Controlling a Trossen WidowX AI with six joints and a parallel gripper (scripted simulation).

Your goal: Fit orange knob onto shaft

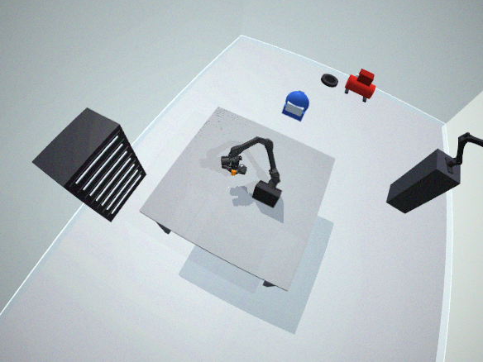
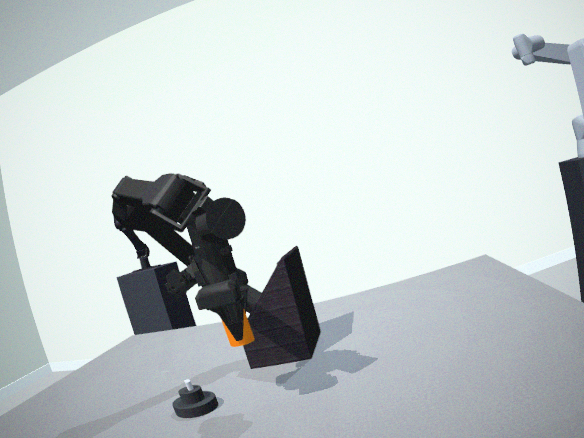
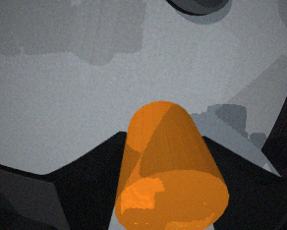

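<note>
My gripper tip is 130 mm to the left of the dark round pedestal and 100 mm above it. Round my gripper tip: orange knob 30 mm above.
</note>
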